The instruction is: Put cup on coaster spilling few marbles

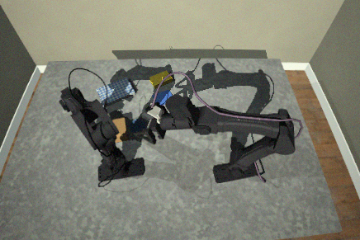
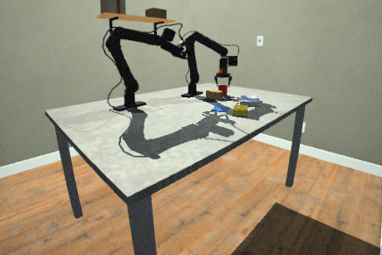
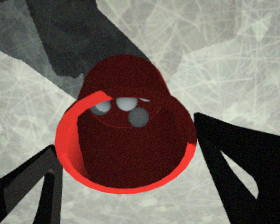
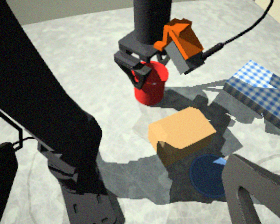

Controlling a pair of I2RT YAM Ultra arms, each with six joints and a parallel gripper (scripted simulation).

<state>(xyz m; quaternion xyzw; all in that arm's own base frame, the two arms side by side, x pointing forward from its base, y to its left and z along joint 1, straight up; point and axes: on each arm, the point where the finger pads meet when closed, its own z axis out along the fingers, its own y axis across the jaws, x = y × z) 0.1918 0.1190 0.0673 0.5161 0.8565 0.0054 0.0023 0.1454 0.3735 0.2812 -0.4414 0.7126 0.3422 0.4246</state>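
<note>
My left gripper is now 30 mm short of the tan block, 130 mm to the left of it and 40 mm above it. Also, from my left hand: blue square: 240 mm ahead, 330 mm to the right, 70 mm below; then red cup: 30 mm below.
</note>
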